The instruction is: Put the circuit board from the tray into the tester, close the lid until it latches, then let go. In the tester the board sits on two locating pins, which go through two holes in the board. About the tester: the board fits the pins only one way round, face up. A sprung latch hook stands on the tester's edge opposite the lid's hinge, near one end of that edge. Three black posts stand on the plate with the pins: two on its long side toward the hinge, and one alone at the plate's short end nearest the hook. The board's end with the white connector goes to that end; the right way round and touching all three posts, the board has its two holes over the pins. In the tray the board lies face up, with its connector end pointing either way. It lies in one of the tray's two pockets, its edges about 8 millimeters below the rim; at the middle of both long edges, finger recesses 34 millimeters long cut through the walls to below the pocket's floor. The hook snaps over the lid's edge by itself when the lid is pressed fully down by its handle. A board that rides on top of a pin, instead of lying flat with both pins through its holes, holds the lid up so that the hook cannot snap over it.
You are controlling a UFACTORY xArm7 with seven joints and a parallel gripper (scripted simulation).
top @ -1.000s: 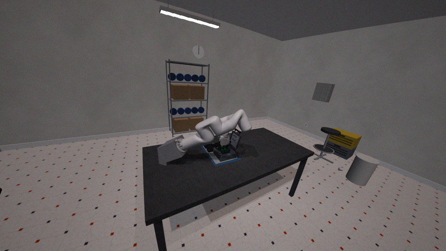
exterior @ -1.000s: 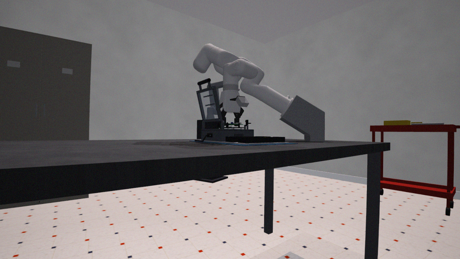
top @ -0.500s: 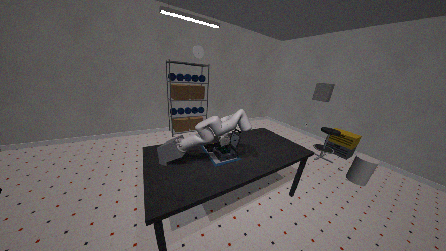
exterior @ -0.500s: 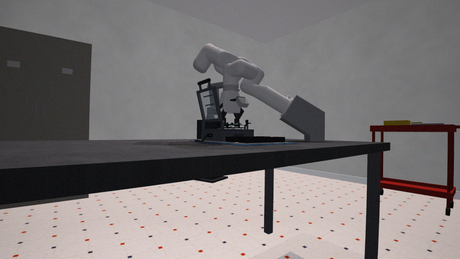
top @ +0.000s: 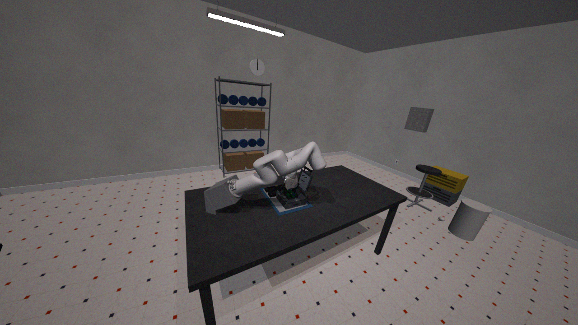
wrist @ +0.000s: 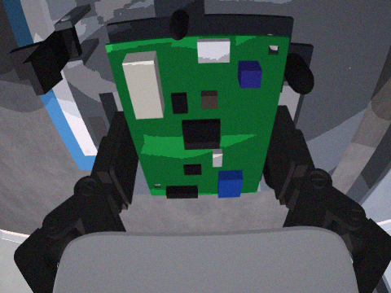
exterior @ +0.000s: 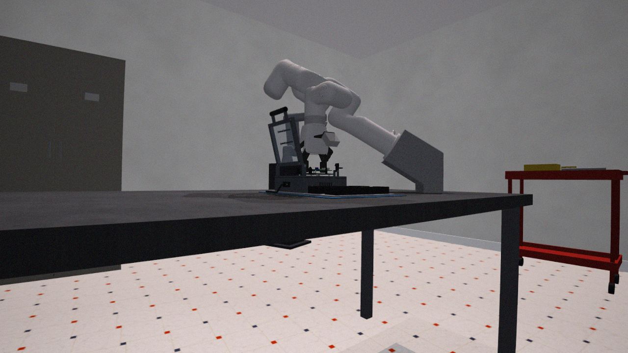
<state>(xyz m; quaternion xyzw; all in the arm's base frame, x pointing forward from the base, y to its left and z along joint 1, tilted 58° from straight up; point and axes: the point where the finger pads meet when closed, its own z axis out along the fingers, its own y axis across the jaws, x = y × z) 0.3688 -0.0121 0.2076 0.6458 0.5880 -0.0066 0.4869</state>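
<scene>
Right now the circuit board is right at my hand. From my hand the other things lie so: tester 40 mm ahead, 30 mm above, 20 mm to the left; lid 120 mm ahead, 100 mm above, 50 mm to the right; latch hook 80 mm to the left, 30 mm behind.
</scene>
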